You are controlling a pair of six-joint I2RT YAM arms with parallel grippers.
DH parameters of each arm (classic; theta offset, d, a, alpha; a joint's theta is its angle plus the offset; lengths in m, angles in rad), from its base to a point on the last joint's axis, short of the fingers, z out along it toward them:
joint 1: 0 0.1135 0.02 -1.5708
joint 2: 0 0 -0.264 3.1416
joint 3: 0.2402 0 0.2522 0
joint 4: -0.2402 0 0.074 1.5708
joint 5: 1.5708 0 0 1.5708
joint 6: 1.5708 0.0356 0 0
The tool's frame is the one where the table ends.
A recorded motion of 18 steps. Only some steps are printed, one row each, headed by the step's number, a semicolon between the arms.
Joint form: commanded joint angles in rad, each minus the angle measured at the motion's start. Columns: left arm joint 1, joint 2, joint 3, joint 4, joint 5, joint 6; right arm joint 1, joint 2, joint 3, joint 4, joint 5, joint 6.
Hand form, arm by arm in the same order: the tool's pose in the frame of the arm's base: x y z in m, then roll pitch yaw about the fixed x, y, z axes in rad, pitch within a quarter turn. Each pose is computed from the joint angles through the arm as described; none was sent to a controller.
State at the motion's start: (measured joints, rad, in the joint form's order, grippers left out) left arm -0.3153 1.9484 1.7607 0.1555 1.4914 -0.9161; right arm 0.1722 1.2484 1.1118 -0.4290 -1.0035 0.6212
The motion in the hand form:
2: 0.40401 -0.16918 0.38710 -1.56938 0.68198 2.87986; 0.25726 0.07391 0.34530 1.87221 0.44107 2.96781
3: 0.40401 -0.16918 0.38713 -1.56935 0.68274 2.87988; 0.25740 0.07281 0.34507 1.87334 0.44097 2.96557
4: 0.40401 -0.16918 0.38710 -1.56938 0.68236 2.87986; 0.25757 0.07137 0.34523 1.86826 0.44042 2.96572
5: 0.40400 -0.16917 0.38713 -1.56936 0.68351 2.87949; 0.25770 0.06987 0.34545 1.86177 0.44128 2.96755
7: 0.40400 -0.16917 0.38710 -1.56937 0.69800 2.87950; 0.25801 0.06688 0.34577 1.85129 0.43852 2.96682
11: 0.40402 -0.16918 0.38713 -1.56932 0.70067 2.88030; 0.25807 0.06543 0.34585 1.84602 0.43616 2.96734
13: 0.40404 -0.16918 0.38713 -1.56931 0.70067 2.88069; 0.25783 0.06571 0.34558 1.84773 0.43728 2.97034
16: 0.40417 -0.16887 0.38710 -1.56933 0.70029 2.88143; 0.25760 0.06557 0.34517 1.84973 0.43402 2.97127
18: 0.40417 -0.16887 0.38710 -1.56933 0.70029 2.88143; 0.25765 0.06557 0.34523 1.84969 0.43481 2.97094
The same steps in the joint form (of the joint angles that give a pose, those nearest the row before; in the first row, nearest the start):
2: 0.0000 -0.0313 0.0103 0.0113 0.0267 0.0066; -0.0068 0.0019 0.0156 0.0012 -0.0286 0.0054
3: 0.0000 -0.0313 0.0103 0.0118 0.0267 0.0069; -0.0111 0.0019 0.0156 -0.0019 -0.0294 0.0023
4: 0.0000 -0.0313 0.0103 0.0113 0.0267 0.0069; -0.0172 0.0019 0.0157 -0.0019 -0.0389 0.0011
5: 0.0000 -0.0313 0.0103 0.0118 0.0271 0.0077; -0.0237 0.0019 0.0156 -0.0015 -0.0511 -0.0015
7: 0.0000 -0.0313 0.0103 0.0114 0.0271 0.0225; -0.0362 0.0019 0.0156 -0.0015 -0.0702 -0.0019
11: 0.0000 -0.0313 0.0103 0.0118 0.0263 0.0248; -0.0424 0.0019 0.0157 -0.0027 -0.0805 -0.0023
13: 0.0000 -0.0313 0.0103 0.0117 0.0259 0.0248; -0.0412 0.0019 0.0156 -0.0061 -0.0805 -0.0068
16: 0.0008 -0.0313 0.0103 0.0115 0.0260 0.0247; -0.0416 0.0019 0.0156 -0.0114 -0.0805 -0.0088
18: 0.0008 -0.0313 0.0103 0.0115 0.0260 0.0247; -0.0416 0.0019 0.0157 -0.0107 -0.0801 -0.0088

